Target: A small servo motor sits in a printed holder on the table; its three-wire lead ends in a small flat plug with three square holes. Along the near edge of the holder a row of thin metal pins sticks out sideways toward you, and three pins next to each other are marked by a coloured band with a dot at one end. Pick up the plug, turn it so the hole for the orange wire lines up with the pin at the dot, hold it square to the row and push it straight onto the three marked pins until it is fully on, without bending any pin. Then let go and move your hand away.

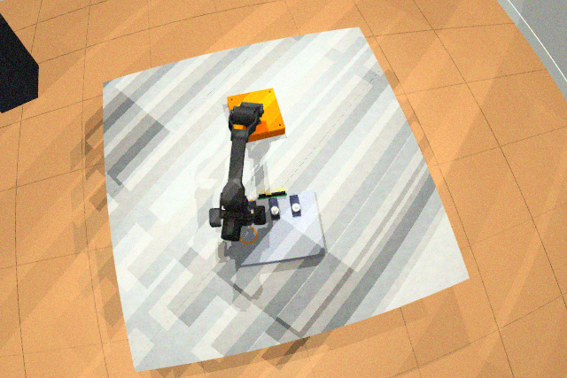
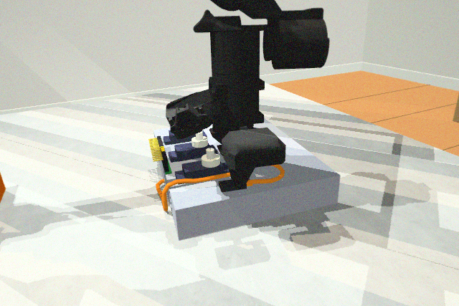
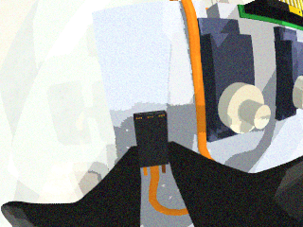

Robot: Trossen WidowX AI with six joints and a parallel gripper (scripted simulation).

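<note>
My gripper tip is now 6 cm past the yellow band, 13 cm to the right of it and 2 cm below it. Round my gripper tip: printed holder 10 cm ahead, 11 cm to the left, 3 cm below.
</note>
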